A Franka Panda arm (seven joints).
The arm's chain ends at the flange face. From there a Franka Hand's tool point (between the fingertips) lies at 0.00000 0.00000 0.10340 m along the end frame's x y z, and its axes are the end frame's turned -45 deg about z.
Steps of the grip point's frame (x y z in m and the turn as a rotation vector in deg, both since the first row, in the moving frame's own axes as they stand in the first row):
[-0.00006, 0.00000, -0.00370, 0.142, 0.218, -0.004]
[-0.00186, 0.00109, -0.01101, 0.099, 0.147, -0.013]
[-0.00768, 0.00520, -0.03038, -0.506, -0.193, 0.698]
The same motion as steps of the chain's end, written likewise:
[-0.00014, 0.00050, -0.00370, 0.255, 0.054, -0.004]
[-0.00061, 0.00240, -0.01101, 0.174, 0.034, -0.013]
[-0.00215, 0.00821, -0.03038, -0.494, 0.221, 0.698]

